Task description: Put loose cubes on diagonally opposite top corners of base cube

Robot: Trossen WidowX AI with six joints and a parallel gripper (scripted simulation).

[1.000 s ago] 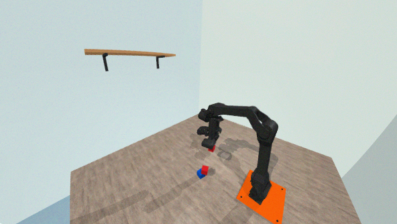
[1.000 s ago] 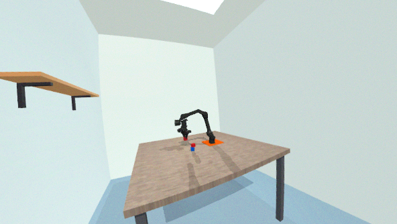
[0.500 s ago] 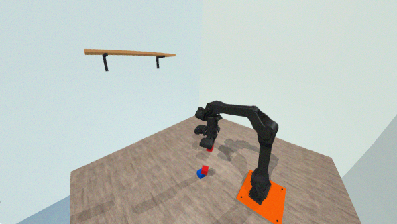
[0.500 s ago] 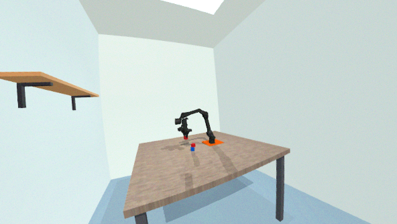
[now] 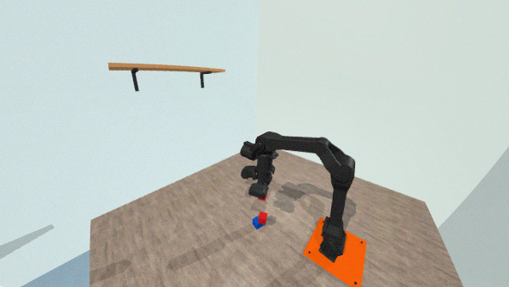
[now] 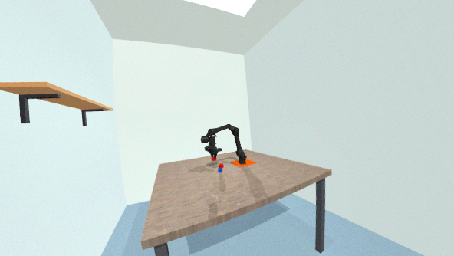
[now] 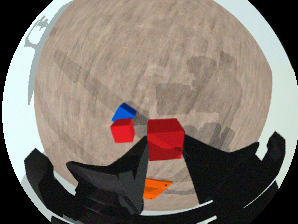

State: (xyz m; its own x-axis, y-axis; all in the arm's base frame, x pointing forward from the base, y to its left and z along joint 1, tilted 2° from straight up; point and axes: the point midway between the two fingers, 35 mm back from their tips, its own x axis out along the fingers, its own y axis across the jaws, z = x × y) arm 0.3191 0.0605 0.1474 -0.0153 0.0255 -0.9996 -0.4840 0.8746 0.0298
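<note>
The blue cube is 40 mm behind my gripper tip, 60 mm to the left of it and 110 mm below it.
</note>
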